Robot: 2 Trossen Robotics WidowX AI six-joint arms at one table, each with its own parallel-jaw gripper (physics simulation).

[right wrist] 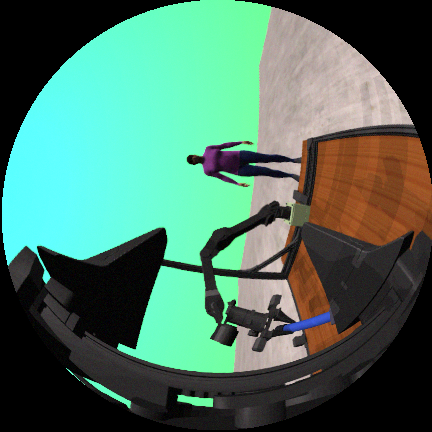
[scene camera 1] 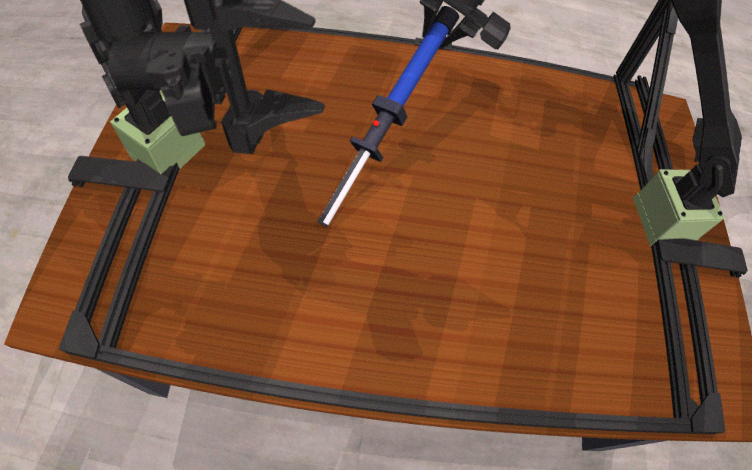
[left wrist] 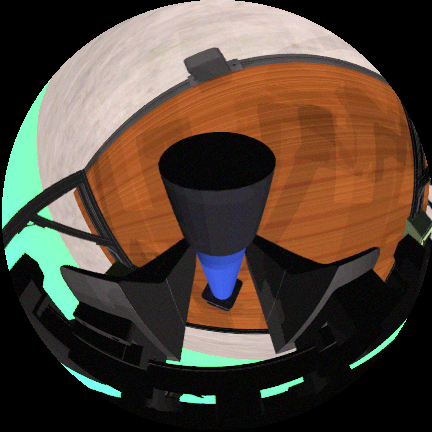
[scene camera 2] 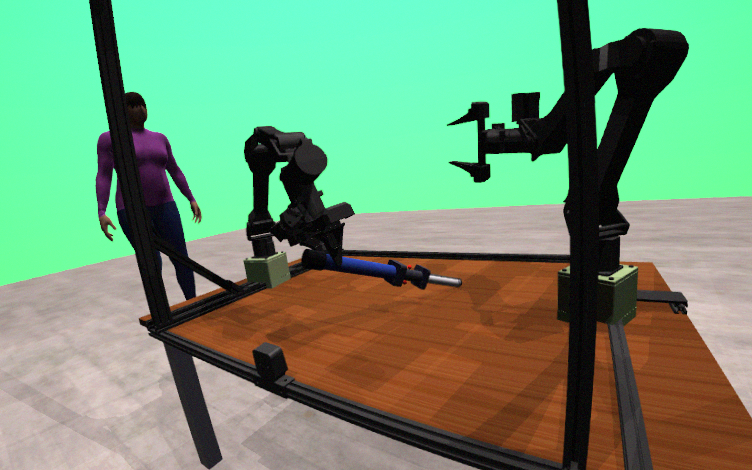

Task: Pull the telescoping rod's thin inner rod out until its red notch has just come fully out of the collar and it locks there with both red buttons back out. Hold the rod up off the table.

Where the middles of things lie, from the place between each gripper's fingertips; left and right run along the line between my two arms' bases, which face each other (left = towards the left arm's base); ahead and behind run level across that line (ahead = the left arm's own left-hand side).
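Telescoping rod [scene camera 1: 390, 110]: 5 cm below my left hand, 13 cm ahead of it, 5 cm to the right of it. Thin silver inner rod [scene camera 1: 362, 156]: 5 cm below my left hand, 14 cm ahead of it, 6 cm to the right of it.
My right gripper is 28 cm above the thin silver inner rod, 21 cm past it and 6 cm to the right of it. Telescoping rod: 27 cm below my right hand, 22 cm behind it, 7 cm to the left of it.
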